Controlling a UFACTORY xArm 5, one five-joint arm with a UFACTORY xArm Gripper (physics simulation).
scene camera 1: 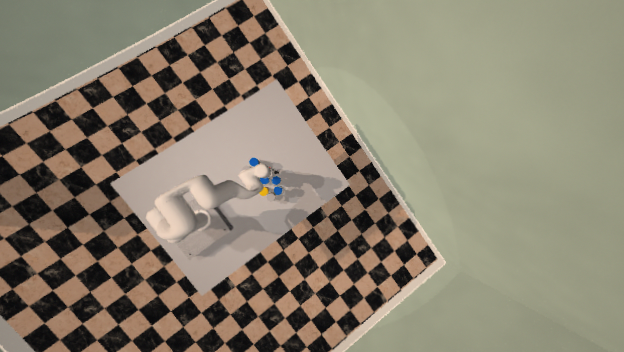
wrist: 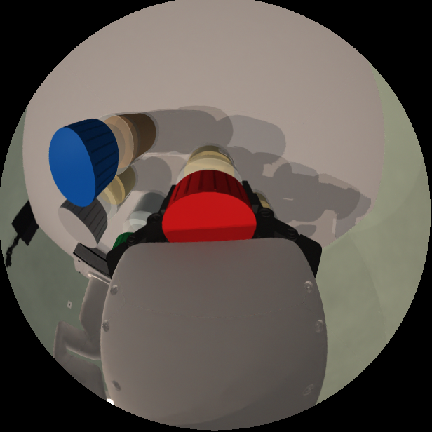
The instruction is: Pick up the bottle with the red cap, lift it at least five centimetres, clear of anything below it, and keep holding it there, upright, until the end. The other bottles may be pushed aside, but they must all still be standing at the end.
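Places are measured from the arm's base along level axes (x ahead, y left, z up), in millimetres.
Where they show: arm's base, link origin: point(scene camera 1: 200, 219).
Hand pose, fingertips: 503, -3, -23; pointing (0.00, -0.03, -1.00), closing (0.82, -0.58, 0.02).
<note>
Things, the pixels of their top centre, and the offset from my fingertips, as dx, dy, dz. Level surfaces: height alone.
- blue-capped bottle, top centre: point(scene camera 1: 253, 162) -26, +104, +61
- yellow cap, top centre: point(scene camera 1: 263, 191) -87, -84, +61
- blue cap, top centre: point(scene camera 1: 264, 180) -40, -28, +61
- grey table surface, surface height: dz -45
The bottle with the red cap point(wrist: 209, 215) stands upright at the centre of the wrist view, its pale yellow body showing beyond the cap. My gripper point(wrist: 210, 194) has its black fingers close against both sides of it, shut on it. Its foot appears to be on the grey surface. In scene camera 1 the arm's wrist hides this bottle and the fingers. A blue-capped bottle point(wrist: 82, 162) point(scene camera 1: 254, 162) stands to the left in the wrist view, with a grey-capped bottle point(wrist: 80, 222) beside it. A green cap point(wrist: 123, 240) shows partly beside the left finger.
In scene camera 1, blue caps point(scene camera 1: 276, 180) point(scene camera 1: 278, 190) and a yellow cap point(scene camera 1: 264, 191) stand close to the arm's wrist, with another blue cap point(scene camera 1: 264, 181) partly under it. The grey table surface point(scene camera 1: 230, 130) point(wrist: 210, 60) lies on a chequered floor. Long shadows fall beyond the bottles.
</note>
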